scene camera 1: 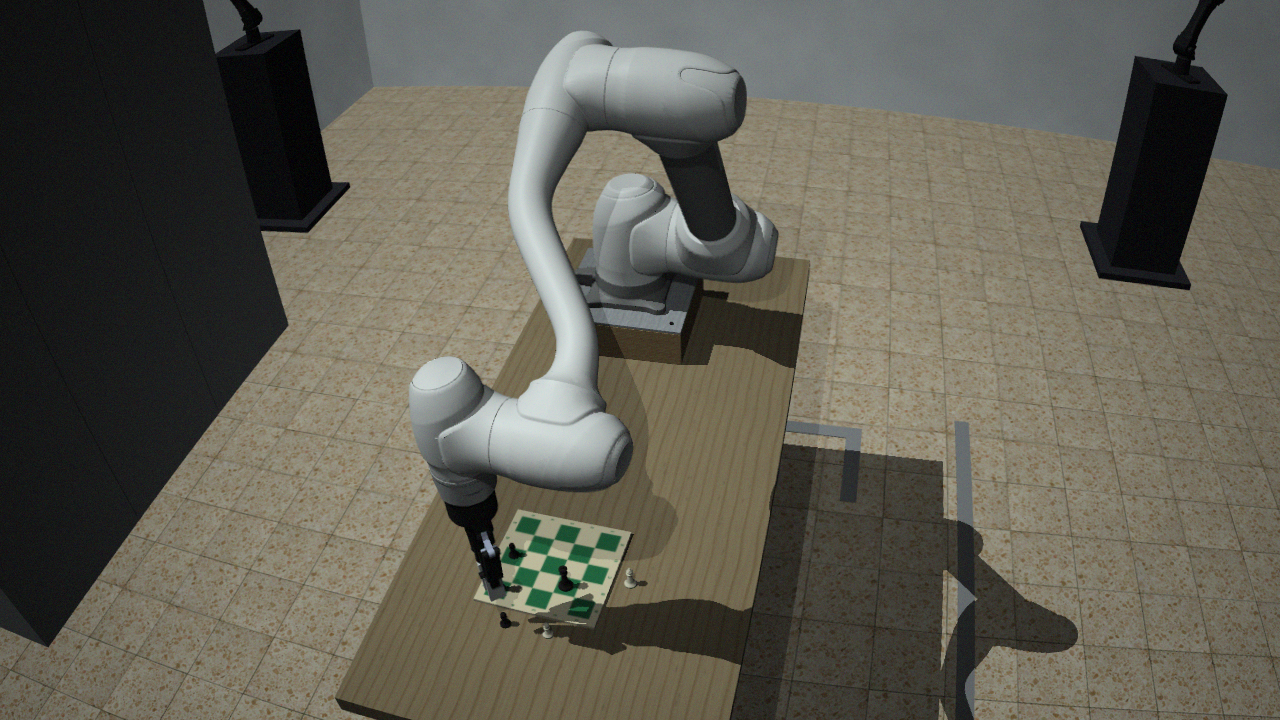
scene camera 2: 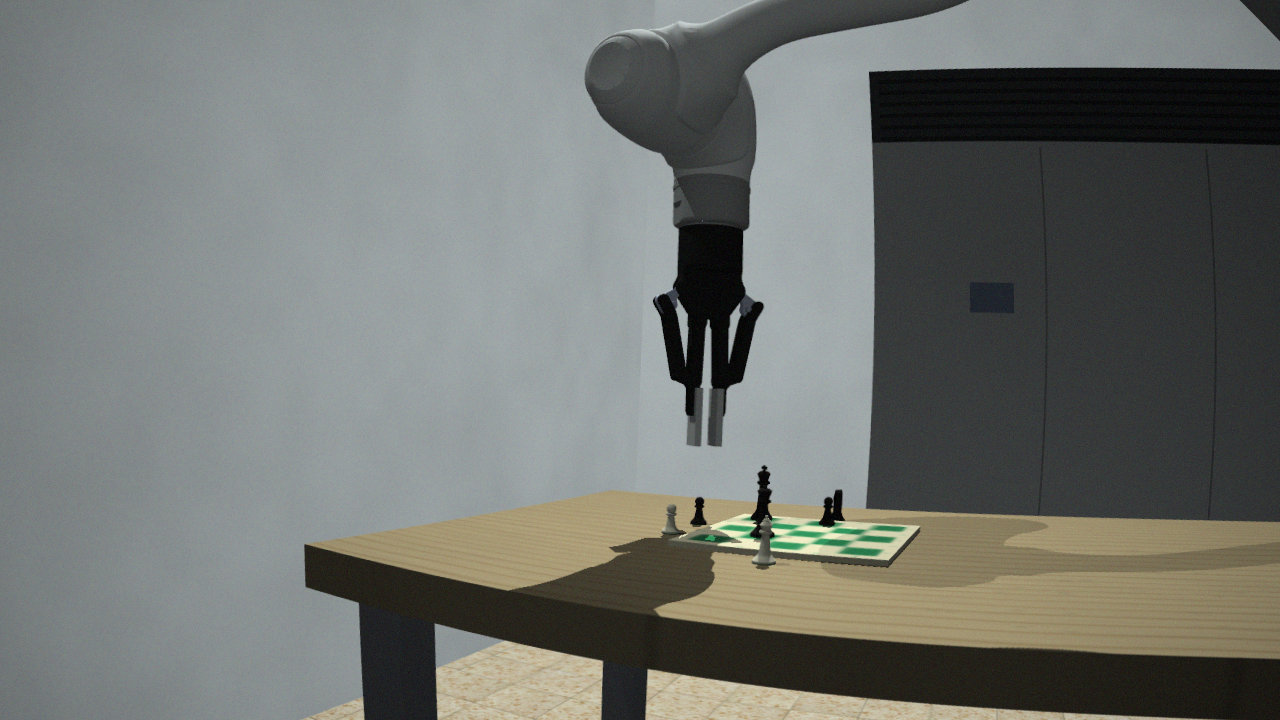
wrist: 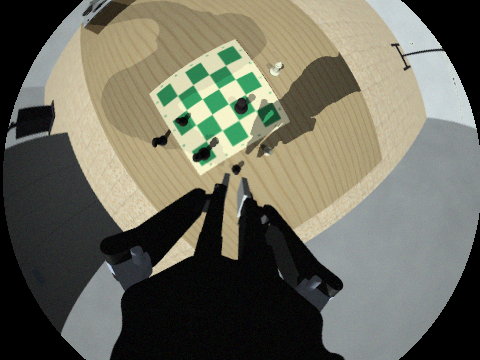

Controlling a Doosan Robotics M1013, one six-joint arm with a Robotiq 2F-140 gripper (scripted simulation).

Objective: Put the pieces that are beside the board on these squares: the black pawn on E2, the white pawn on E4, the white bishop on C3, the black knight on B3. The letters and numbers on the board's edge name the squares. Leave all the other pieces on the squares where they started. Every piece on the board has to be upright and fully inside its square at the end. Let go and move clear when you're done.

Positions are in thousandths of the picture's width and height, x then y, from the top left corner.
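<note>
My gripper (scene camera 2: 550, 619), (scene camera 1: 387, 822), (wrist: 486, 510): visible.
</note>
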